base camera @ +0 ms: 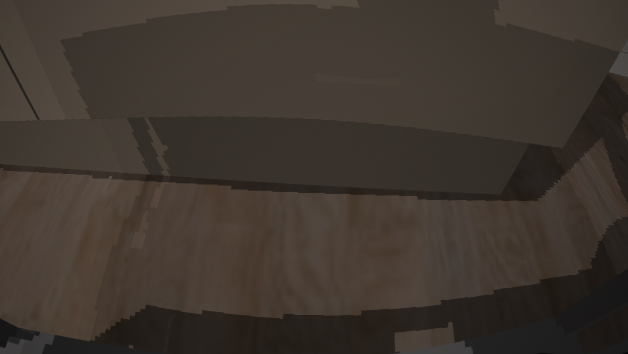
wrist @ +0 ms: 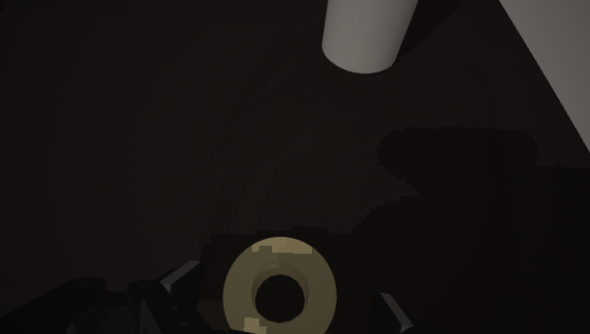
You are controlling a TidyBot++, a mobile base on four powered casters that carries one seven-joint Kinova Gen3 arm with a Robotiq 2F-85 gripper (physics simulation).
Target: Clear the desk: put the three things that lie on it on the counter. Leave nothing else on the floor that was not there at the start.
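Places are measured from the arm's base along level axes (x right, y ahead, z up), in millimetres.
Pixels of known places: gripper, fingertip midpoint: (wrist: 286, 296).
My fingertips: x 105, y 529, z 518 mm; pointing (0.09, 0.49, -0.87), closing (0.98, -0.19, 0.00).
Ahead of a thing's pixels: the offset from my fingertips to its top centre. "spot": to the spot under its first point. Level surfaces: height alone.
A tan-yellow ring-shaped thing with a round hole @[dx -3, dy -1, dz +20 mm] (wrist: 237, 295) is at the bottom middle of the wrist view, on or just above a dark flat top @[dz -5 mm] (wrist: 125, 125). My gripper (wrist: 286, 296) is open, with one finger on each side of the ring-shaped thing and a gap on both sides. A pale grey cylinder @[spot: dx +63, dy +168, dz +33 mm] (wrist: 367, 35) stands upright on the dark top at the upper middle; its upper part is cut off by the view. The gripper does not show in the base camera view. I cannot tell there what lies on the top.
A pale surface (wrist: 560, 50) lies past the slanting edge of the dark top at the upper right. In the base camera view, a beige cabinet front @[spot: dx -127, dy -183, dz -709 mm] (base camera: 250, 65) with a recessed base (base camera: 325, 155) stands close ahead, above the wooden floor @[dz -915 mm] (base camera: 300, 250). Shadows fall across both.
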